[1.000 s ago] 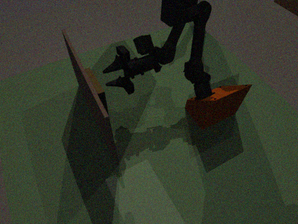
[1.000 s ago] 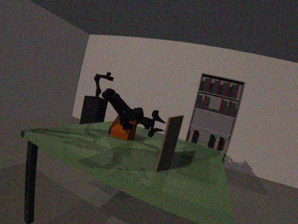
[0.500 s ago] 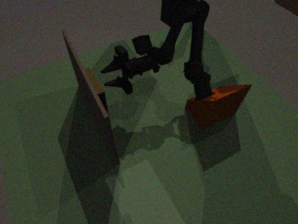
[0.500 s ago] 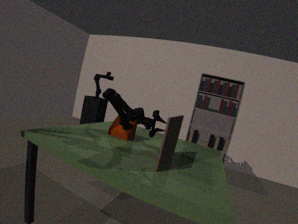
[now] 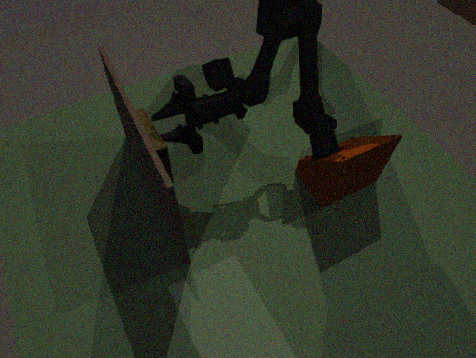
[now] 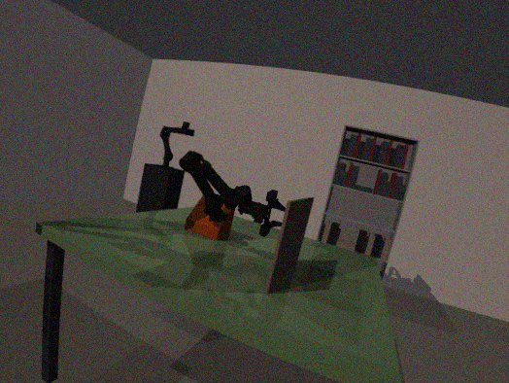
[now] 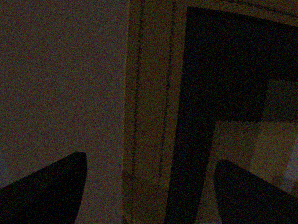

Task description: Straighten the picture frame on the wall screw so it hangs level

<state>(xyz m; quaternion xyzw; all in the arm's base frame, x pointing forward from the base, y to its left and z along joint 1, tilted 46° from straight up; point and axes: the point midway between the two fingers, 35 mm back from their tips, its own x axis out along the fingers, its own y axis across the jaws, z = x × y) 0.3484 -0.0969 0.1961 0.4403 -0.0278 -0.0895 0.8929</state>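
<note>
My gripper tip is now 2 cm short of the picture frame, 1 cm to the right of it and 5 cm above it. The rest, counted from my gripper tip: wall panel: 3 cm ahead, 1 cm to the right, 6 cm below.
</note>
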